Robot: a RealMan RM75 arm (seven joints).
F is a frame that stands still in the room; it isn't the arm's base.
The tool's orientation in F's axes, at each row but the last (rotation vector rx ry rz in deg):
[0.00, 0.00, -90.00]
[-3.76, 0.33, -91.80]
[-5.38, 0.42, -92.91]
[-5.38, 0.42, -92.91]
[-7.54, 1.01, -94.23]
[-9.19, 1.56, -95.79]
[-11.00, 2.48, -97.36]
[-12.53, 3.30, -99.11]
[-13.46, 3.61, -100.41]
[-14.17, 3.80, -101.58]
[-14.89, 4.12, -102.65]
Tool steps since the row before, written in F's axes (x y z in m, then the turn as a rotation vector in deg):
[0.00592, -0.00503, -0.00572, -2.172, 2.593, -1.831]
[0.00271, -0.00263, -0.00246, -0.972, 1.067, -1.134]
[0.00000, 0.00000, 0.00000, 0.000, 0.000, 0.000]
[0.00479, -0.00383, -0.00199, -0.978, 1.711, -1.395]
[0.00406, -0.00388, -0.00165, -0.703, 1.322, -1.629]
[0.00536, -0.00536, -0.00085, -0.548, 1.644, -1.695]
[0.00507, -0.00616, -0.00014, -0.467, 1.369, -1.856]
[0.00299, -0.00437, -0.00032, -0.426, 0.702, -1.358]
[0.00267, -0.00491, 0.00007, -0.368, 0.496, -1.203]
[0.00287, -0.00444, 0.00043, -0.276, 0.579, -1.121]
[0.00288, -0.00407, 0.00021, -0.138, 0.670, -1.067]
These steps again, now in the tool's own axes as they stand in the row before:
[0.00503, 0.00592, -0.00572, -2.593, -2.172, -1.831]
[0.00245, 0.00290, -0.00243, -1.079, -0.955, -1.137]
[0.00000, 0.00000, 0.00000, 0.000, 0.000, 0.000]
[0.00347, 0.00510, -0.00187, -1.736, -0.979, -1.363]
[0.00344, 0.00449, -0.00151, -1.386, -0.654, -1.595]
[0.00471, 0.00597, -0.00060, -1.727, -0.528, -1.617]
[0.00543, 0.00584, 0.00012, -1.482, -0.388, -1.786]
[0.00379, 0.00371, -0.00015, -0.777, -0.315, -1.347]
[0.00433, 0.00353, 0.00015, -0.567, -0.245, -1.203]
[0.00381, 0.00364, 0.00060, -0.655, -0.189, -1.097]
[0.00335, 0.00367, 0.00045, -0.765, -0.090, -1.007]

